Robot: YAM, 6 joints.
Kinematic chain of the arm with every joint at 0, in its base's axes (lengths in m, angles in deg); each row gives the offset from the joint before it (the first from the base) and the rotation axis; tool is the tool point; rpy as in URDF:
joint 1: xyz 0 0 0.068 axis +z
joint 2: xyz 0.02 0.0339 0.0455 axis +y
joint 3: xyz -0.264 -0.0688 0 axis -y
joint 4: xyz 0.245 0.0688 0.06 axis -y
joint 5: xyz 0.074 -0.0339 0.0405 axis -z
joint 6: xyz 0.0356 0 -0.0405 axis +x
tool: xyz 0 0 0 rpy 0 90 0
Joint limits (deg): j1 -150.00..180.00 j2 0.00..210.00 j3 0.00..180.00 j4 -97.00..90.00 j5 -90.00..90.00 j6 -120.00..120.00
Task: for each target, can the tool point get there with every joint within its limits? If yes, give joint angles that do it. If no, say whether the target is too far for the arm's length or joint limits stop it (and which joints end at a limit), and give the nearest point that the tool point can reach.
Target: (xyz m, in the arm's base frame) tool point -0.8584 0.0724 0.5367
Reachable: no: too far | nearest point -0.5771 0.0487 0.3947 | short by 0.316 m
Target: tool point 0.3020 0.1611 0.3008
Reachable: yes | joints 31.10 84.27 56.02 21.51 30.46 -83.42
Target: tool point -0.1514 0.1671 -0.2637
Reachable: yes | joints 136.36 191.31 92.38 -36.51 27.53 -34.12
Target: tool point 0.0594 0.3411 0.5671
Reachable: yes | joints 85.61 116.85 165.09 -51.30 68.46 32.49
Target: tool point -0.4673 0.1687 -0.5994
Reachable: no: too far | nearest point -0.3676 0.1327 -0.3512 | short by 0.270 m
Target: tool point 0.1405 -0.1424 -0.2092
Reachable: yes | joints -39.63 175.54 53.86 28.03 34.31 -6.83
